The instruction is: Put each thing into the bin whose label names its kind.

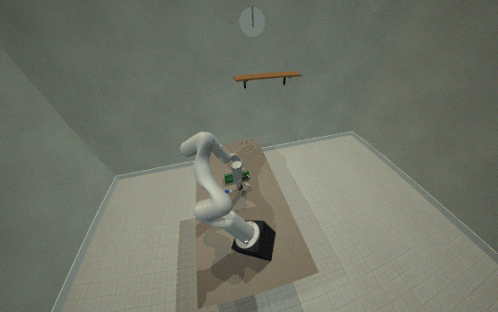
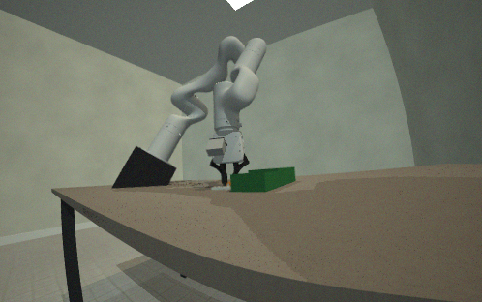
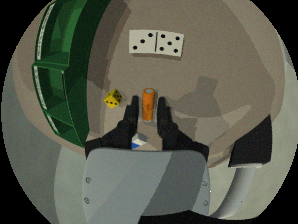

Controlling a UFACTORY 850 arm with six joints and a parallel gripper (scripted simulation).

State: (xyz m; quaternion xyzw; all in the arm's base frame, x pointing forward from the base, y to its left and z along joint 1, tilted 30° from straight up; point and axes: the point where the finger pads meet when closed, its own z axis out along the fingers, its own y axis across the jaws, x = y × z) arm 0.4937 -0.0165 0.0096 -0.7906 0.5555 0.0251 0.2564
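The yellow die lies 50 mm ahead of my hand, 10 mm to the left of it and 10 mm below it. Round my hand: blue thing 100 mm to the left, 20 mm below, 20 mm behind; then white domino 80 mm to the right, 30 mm ahead, 20 mm below; then orange battery 20 mm below.
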